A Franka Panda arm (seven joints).
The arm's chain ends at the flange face. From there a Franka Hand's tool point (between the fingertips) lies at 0.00 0.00 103.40 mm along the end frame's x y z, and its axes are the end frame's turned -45 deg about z.
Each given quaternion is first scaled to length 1.
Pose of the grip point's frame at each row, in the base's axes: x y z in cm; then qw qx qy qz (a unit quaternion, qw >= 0):
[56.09 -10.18 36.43 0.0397 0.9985 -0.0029 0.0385]
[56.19 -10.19 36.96 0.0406 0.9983 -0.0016 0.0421]
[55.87 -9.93 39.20 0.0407 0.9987 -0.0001 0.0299]
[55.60 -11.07 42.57 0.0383 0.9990 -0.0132 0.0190]
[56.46 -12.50 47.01 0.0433 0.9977 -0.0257 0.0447]
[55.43 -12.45 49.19 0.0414 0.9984 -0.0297 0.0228]
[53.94 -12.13 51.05 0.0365 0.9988 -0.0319 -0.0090]
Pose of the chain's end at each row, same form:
[55.30 -9.36 46.71 0.0219 0.9214 -0.3848 0.0508]
[55.32 -9.35 47.23 0.0214 0.9217 -0.3835 0.0544]
[55.25 -9.09 49.49 0.0262 0.9227 -0.3823 0.0432]
[55.22 -10.27 52.87 0.0281 0.9179 -0.3945 0.0322]
[55.56 -11.58 57.27 0.0229 0.9119 -0.4056 0.0579]
[54.98 -11.58 59.48 0.0295 0.9111 -0.4095 0.0369]
[54.15 -11.38 61.36 0.0372 0.9105 -0.4117 0.0057]

